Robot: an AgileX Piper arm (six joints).
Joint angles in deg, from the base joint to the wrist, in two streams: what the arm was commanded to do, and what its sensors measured. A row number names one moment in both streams.
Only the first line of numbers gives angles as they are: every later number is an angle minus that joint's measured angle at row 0.
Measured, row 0:
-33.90 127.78 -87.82 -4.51 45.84 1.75
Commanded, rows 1 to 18:
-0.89 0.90 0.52 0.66 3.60 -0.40
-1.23 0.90 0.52 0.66 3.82 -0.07
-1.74 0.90 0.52 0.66 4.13 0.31
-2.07 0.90 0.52 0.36 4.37 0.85
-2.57 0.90 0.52 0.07 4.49 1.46
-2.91 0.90 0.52 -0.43 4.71 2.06
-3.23 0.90 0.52 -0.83 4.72 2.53
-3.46 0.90 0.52 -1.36 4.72 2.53
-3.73 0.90 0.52 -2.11 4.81 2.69
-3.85 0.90 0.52 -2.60 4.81 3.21
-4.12 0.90 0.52 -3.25 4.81 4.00
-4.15 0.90 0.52 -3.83 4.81 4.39
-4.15 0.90 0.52 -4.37 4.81 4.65
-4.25 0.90 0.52 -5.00 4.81 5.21
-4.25 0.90 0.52 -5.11 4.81 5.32
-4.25 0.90 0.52 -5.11 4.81 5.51
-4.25 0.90 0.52 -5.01 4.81 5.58
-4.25 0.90 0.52 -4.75 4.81 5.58
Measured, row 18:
-3.65 -0.22 0.00 -2.98 3.74 4.96
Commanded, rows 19 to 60:
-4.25 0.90 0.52 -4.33 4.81 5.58
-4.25 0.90 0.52 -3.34 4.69 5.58
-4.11 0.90 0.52 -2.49 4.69 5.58
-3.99 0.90 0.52 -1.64 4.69 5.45
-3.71 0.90 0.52 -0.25 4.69 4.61
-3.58 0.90 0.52 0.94 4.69 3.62
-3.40 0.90 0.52 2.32 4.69 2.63
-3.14 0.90 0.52 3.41 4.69 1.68
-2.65 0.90 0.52 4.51 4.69 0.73
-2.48 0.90 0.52 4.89 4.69 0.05
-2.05 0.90 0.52 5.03 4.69 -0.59
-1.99 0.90 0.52 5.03 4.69 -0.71
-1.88 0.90 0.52 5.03 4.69 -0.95
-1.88 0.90 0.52 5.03 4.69 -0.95
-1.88 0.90 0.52 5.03 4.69 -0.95
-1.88 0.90 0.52 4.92 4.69 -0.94
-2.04 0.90 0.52 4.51 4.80 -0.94
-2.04 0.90 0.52 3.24 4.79 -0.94
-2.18 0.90 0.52 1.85 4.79 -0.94
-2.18 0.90 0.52 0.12 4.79 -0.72
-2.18 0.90 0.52 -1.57 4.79 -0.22
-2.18 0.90 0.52 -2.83 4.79 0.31
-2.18 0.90 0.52 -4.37 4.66 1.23
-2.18 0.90 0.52 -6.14 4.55 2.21
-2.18 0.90 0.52 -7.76 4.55 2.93
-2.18 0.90 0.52 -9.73 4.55 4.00
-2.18 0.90 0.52 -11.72 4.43 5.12
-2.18 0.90 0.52 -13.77 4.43 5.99
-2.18 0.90 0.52 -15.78 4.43 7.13
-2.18 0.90 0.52 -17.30 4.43 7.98
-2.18 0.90 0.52 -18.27 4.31 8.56
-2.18 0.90 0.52 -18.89 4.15 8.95
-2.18 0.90 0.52 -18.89 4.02 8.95
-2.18 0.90 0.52 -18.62 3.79 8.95
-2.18 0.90 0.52 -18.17 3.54 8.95
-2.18 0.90 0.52 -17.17 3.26 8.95
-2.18 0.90 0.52 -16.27 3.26 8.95
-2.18 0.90 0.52 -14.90 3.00 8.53
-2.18 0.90 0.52 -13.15 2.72 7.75
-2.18 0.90 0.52 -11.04 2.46 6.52
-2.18 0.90 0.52 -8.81 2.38 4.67
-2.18 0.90 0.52 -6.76 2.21 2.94
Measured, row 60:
-2.13 0.25 0.00 -15.63 3.38 7.53
